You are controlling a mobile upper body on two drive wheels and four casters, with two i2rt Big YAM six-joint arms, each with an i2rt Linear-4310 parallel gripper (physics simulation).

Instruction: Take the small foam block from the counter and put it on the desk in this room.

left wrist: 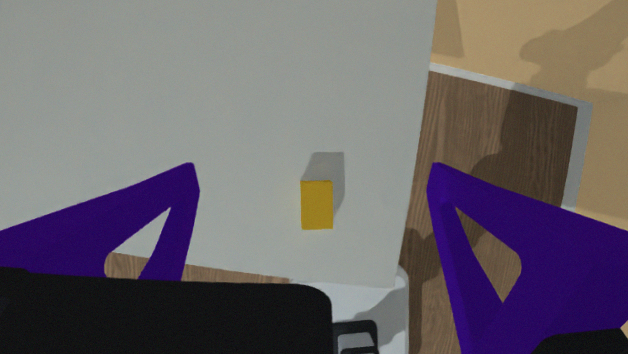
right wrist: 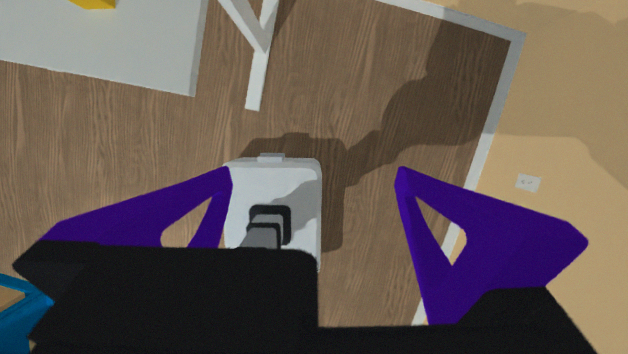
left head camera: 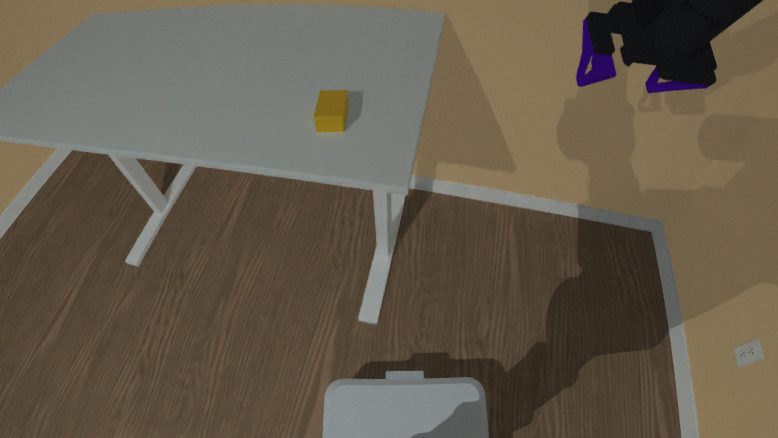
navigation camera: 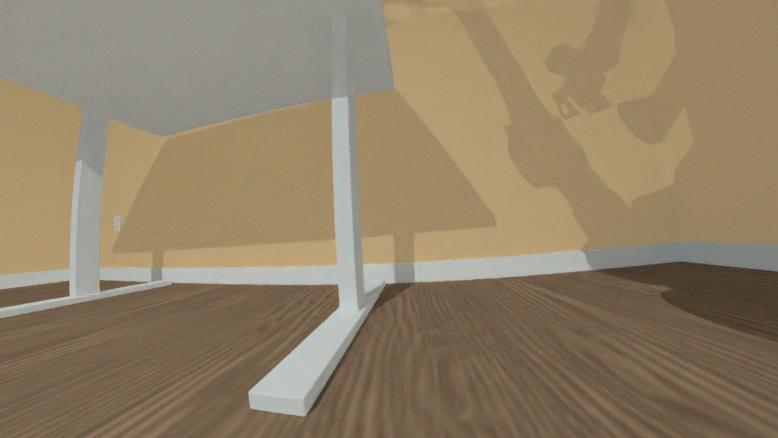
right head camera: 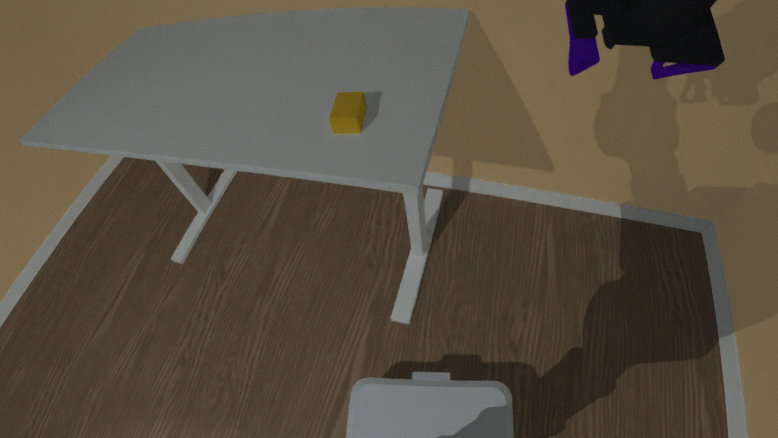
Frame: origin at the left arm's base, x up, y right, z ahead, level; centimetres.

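Where they show: left gripper, fingertip midpoint: (left wrist: 312, 176); right gripper, fingertip midpoint: (right wrist: 313, 175) (left head camera: 613, 84) (right head camera: 612, 72).
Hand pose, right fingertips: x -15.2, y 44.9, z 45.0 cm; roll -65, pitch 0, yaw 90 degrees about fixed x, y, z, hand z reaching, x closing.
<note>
After its pixels a point has its place.
The yellow foam block (left head camera: 331, 111) @(x -41.5, y 6.2, z 71.2 cm) (right head camera: 347, 113) @(x -41.5, y 6.5, z 71.0 cm) (left wrist: 317, 205) @(x -41.5, y 5.9, z 74.3 cm) (right wrist: 95, 3) @(x -44.1, y 6.5, z 69.7 cm) lies on the grey-white desk (left head camera: 217, 81) @(x -46.0, y -28.0, z 92.5 cm) (right head camera: 244, 81) @(x -46.0, y -29.2, z 95.7 cm) (left wrist: 225, 100) @(x -46.0, y -11.0, z 95.8 cm) (right wrist: 125, 50) @(x -46.0, y 9.9, z 62.3 cm), near its right end in the head camera views. The desk's underside (navigation camera: 217, 54) shows in the navigation camera view. My left gripper (left wrist: 312, 176) @(x 10.2, y 2.6, z 83.8 cm) is open and empty, high above the desk; the block shows between its fingertips in the left wrist view, apart from them. My right gripper (left head camera: 617, 81) @(x -15.2, y 44.9, z 45.0 cm) (right head camera: 612, 73) @(x -15.2, y 44.9, z 45.0 cm) (right wrist: 313, 175) @(x -15.2, y 44.9, z 45.0 cm) is open and empty, to the right of the desk in the head camera views. The counter does not show.
White desk legs (left head camera: 383, 228) @(x -115.5, y 15.4, z 90.0 cm) (right head camera: 414, 223) @(x -112.1, y 15.0, z 90.2 cm) (navigation camera: 345, 190) @(x -106.9, y 15.5, z 90.0 cm) with long feet stand on the wooden floor. The robot's white base (left head camera: 402, 410) @(x -115.0, y 21.5, z 21.7 cm) (right head camera: 430, 410) @(x -115.0, y 22.8, z 22.1 cm) is in front of the desk. Tan walls with a white baseboard (left head camera: 533, 202) @(x -135.2, y 89.8, z 117.2 cm) (navigation camera: 489, 266) @(x -135.8, y 71.3, z 121.2 cm) stand behind the desk and at the right.
</note>
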